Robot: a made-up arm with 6 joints.
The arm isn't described. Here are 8 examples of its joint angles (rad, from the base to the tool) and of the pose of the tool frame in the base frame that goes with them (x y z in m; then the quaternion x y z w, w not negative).
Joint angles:
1: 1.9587 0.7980 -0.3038 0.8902 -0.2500 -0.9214
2: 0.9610 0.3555 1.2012 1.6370 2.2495 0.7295
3: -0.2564 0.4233 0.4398 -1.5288 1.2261 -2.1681
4: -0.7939 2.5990 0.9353 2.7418 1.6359 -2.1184
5: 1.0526 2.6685 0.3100 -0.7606 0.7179 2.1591
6: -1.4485 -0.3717 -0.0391 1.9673 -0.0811 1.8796
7: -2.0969 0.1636 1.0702 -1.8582 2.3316 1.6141
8: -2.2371 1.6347 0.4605 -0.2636 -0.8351 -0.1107
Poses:
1: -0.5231 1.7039 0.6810 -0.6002 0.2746 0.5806 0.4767
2: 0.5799 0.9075 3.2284 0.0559 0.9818 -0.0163 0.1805
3: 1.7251 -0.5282 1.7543 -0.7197 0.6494 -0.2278 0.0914
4: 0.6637 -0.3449 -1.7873 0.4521 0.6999 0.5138 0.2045
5: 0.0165 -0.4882 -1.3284 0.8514 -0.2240 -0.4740 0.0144
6: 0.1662 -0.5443 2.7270 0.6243 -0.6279 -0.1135 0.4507
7: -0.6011 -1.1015 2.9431 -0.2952 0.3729 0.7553 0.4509
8: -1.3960 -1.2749 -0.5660 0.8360 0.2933 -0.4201 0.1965
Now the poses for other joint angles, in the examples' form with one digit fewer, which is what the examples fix.
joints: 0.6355 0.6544 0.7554 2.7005 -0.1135 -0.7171
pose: 1.531 1.429 2.092 -0.813 -0.274 -0.023 0.512
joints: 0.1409 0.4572 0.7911 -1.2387 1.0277 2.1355
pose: 1.884 0.114 2.138 -0.303 0.001 -0.537 0.788
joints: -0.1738 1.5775 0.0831 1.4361 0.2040 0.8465
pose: 1.765 -0.386 -0.547 -0.706 0.235 0.557 0.370
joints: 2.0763 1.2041 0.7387 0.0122 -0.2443 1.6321
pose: -0.916 2.312 0.675 -0.600 -0.526 0.592 0.119
